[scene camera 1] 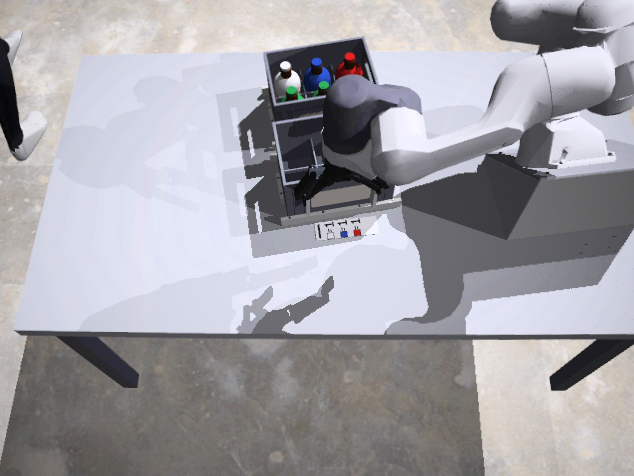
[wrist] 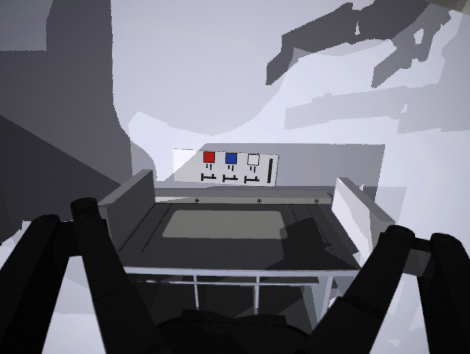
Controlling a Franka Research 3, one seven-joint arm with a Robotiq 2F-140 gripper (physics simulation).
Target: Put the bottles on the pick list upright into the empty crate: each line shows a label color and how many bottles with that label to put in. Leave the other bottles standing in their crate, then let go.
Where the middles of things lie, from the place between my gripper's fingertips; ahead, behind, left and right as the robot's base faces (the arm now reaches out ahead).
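The rail (scene camera 1: 384,204) is there, and my gripper is 10 mm past it, 80 mm to the left of it and 170 mm above it. As for the pick list (scene camera 1: 353,227), I see that it lies 20 mm behind my hand, 40 mm to the right of it and 190 mm below it.
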